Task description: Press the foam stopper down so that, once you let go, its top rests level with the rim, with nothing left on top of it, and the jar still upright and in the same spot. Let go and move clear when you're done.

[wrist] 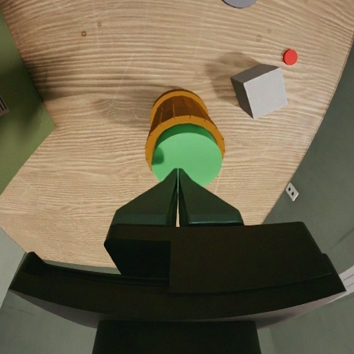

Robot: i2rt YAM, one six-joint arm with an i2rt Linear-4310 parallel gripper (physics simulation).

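The jar is orange-brown with ribbed sides and stands upright on the wooden table. The green foam stopper sits in its mouth, and its top stands above the orange rim. A small dark shadow lies on the stopper's left side. My gripper is shut and empty, with its closed tips over the near part of the stopper's top in the view. Whether the tips touch the stopper cannot be told. The near edge of the stopper is partly hidden by the fingers.
A grey block stands to the right of the jar, with a small red disc beyond it. Part of a grey round disc shows at the top edge. A green box is at the left. The wooden table ends at the right.
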